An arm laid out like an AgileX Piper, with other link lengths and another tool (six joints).
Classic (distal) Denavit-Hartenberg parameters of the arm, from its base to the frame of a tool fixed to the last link. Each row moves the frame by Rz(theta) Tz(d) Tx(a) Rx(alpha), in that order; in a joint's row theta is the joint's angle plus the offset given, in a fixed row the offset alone. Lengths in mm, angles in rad.
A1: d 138.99  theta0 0  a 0  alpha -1.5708
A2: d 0  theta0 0.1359  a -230.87  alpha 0
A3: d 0  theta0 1.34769  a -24.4  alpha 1.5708
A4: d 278.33  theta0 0  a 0  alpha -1.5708
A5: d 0  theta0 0  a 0  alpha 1.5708
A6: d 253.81  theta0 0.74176  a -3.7  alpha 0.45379
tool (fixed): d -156.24  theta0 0  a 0  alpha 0
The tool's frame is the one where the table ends.
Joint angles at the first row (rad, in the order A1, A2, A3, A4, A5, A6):
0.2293, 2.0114, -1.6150, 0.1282, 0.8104, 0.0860
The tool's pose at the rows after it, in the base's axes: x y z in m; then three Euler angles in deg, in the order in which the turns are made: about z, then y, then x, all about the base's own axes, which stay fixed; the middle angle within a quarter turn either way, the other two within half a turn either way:
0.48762 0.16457 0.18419 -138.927 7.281 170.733
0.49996 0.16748 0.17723 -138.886 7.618 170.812
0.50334 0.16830 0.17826 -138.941 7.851 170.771
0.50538 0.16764 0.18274 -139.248 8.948 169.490
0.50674 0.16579 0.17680 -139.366 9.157 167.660
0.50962 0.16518 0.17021 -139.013 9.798 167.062
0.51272 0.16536 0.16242 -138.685 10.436 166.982
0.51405 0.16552 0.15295 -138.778 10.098 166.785
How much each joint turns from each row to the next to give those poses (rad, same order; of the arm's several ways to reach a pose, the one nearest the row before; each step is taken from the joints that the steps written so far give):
0.0000, 0.0852, -0.0797, 0.0000, 0.0010, -0.0057
0.0000, 0.0662, -0.0743, 0.0000, 0.0021, 0.0000
0.0000, 0.0153, -0.0267, -0.0021, 0.0079, 0.0000
0.0000, 0.0021, -0.0201, -0.0279, 0.0058, 0.0000
0.0000, 0.0107, -0.0023, -0.0372, -0.0047, 0.0081
0.0000, 0.0162, 0.0000, -0.0156, -0.0263, 0.0075
0.0000, 0.0203, 0.0000, -0.0045, -0.0321, 0.0034
0.0000, 0.0198, 0.0000, -0.0022, -0.0131, 0.0000

